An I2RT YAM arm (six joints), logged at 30 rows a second.
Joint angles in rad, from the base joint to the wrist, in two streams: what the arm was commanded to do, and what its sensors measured. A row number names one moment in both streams.
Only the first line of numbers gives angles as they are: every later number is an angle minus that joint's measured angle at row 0.
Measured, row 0:
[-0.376, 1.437, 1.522, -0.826, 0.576, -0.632]
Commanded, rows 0 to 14:
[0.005, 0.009, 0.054, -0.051, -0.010, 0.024]
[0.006, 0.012, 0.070, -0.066, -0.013, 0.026]
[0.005, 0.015, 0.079, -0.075, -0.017, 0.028]
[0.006, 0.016, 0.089, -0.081, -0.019, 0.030]
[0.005, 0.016, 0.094, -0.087, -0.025, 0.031]
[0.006, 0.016, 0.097, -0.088, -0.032, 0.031]
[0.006, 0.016, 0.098, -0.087, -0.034, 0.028]
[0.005, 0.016, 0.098, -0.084, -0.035, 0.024]
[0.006, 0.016, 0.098, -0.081, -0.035, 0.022]
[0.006, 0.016, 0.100, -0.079, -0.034, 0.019]
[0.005, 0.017, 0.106, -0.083, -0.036, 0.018]
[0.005, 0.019, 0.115, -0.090, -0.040, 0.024]
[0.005, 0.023, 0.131, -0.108, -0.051, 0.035]
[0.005, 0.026, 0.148, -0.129, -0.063, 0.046]
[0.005, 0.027, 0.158, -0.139, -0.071, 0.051]
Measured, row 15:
[0.001, 0.020, 0.108, -0.087, -0.038, 0.020]
